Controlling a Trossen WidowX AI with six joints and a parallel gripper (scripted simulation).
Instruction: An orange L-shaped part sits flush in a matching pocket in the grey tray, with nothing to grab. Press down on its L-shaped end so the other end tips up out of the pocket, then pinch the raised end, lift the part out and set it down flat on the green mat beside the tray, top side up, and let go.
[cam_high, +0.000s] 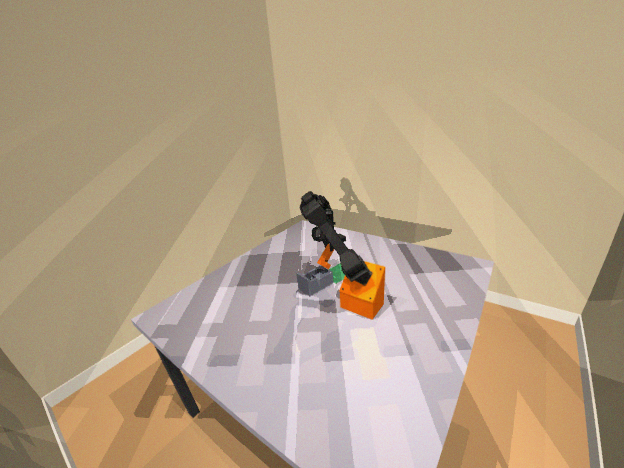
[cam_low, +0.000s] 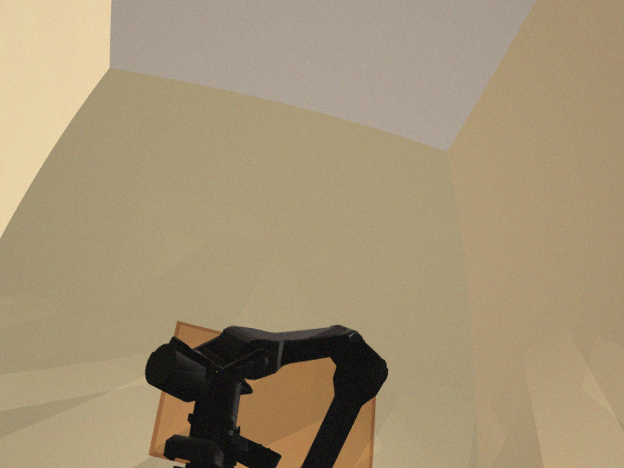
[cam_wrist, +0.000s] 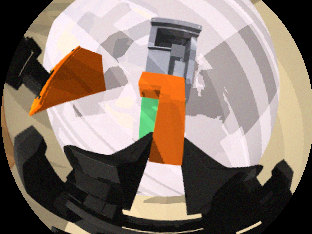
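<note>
Now: the green mat 170 mm below my gripper tip, 50 mm to the right of it and 10 mm behind it. Round my gripper tip: orange L-shaped part (30 mm to the left, 30 mm below, 10 mm behind).
</note>
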